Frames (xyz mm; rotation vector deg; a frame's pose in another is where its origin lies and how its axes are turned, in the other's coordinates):
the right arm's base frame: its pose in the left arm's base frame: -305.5 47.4 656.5 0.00 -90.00 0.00
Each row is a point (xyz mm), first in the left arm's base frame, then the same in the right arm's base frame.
Working: the left arm's base frame: its pose in the right arm's base frame: -656.5 -47.4 -305.5 0.00 90.00 0.00

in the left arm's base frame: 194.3 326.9 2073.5
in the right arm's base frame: 1417.0 279.5 -499.8
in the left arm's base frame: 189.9 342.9 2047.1
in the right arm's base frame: 1390.6 295.5 -495.4
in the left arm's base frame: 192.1 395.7 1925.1
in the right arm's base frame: 1268.6 348.3 -497.6
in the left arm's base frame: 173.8 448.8 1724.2
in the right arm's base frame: 1067.7 401.4 -479.3
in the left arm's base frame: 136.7 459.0 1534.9
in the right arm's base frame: 878.4 411.6 -442.2
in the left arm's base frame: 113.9 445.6 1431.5
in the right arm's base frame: 775.0 398.2 -419.4
